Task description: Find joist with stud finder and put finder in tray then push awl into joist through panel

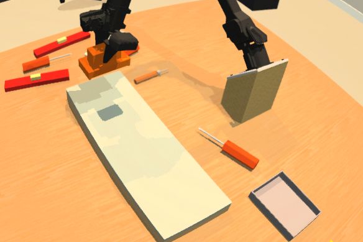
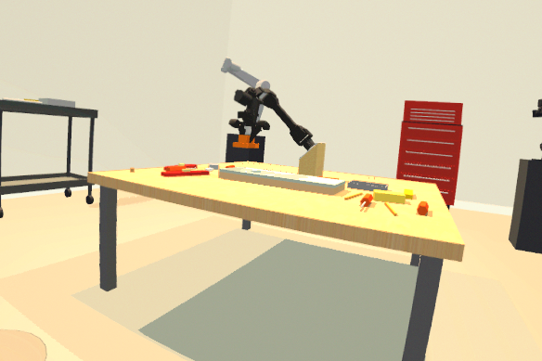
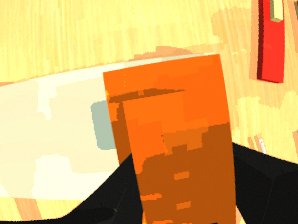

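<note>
Right now my gripper tip is 2 cm past the orange stud finder and 2 cm below it. Round my gripper tip: indicator window (4 cm behind, 3 cm above); then white block (6 cm behind, 25 cm to the right, 16 cm below); then awl (20 cm behind, 6 cm to the right, 16 cm below).
</note>
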